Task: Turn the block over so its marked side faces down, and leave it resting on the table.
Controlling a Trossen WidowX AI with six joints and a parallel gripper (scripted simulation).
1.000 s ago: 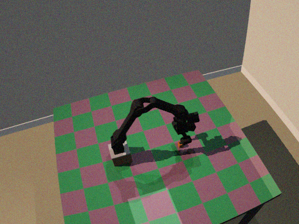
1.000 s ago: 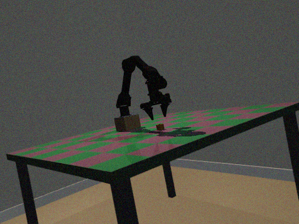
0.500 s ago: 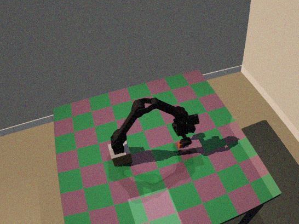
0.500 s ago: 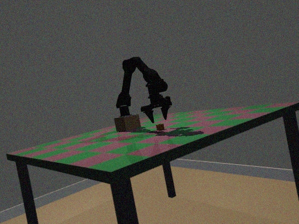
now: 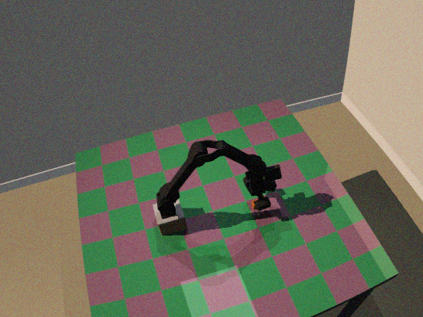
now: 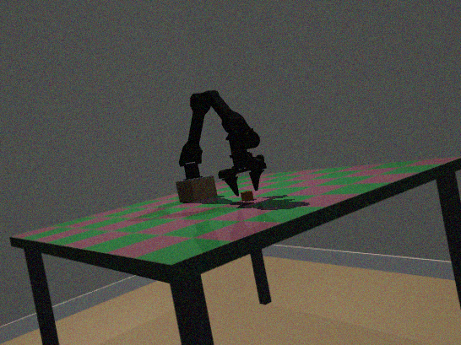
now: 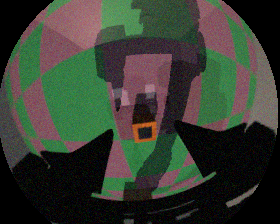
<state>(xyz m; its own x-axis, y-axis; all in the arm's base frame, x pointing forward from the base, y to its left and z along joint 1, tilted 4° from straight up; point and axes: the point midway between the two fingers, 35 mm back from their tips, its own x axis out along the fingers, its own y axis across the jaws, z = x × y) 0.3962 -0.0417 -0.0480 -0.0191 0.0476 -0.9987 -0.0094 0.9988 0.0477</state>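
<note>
The block lies right at my gripper tip.
</note>
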